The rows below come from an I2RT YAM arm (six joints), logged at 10 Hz.
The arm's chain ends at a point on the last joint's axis. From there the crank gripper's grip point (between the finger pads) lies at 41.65 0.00 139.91 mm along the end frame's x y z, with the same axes.
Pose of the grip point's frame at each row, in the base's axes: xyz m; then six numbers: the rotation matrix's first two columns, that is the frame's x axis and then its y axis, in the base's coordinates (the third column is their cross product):
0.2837, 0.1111, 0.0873, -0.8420, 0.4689, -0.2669, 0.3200, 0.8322, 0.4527
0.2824, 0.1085, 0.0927, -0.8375, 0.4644, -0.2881, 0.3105, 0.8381, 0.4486
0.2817, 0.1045, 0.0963, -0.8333, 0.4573, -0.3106, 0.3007, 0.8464, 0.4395
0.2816, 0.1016, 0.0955, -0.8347, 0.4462, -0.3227, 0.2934, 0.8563, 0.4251
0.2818, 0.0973, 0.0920, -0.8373, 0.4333, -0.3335, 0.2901, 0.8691, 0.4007
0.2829, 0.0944, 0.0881, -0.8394, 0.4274, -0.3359, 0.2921, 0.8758, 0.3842
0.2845, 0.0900, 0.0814, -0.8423, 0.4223, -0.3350, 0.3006, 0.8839, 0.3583
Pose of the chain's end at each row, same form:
0.2580, 0.0502, 0.2174, -0.8420, 0.4689, -0.2669, 0.3200, 0.8322, 0.4527
0.2544, 0.0491, 0.2231, -0.8375, 0.4644, -0.2881, 0.3105, 0.8381, 0.4486
0.2515, 0.0473, 0.2272, -0.8333, 0.4573, -0.3106, 0.3007, 0.8464, 0.4395
0.2512, 0.0466, 0.2273, -0.8347, 0.4462, -0.3227, 0.2934, 0.8563, 0.4251
0.2518, 0.0458, 0.2253, -0.8373, 0.4333, -0.3335, 0.2901, 0.8691, 0.4007
0.2537, 0.0452, 0.2224, -0.8394, 0.4274, -0.3359, 0.2921, 0.8758, 0.3842
0.2570, 0.0443, 0.2173, -0.8423, 0.4223, -0.3350, 0.3006, 0.8839, 0.3583

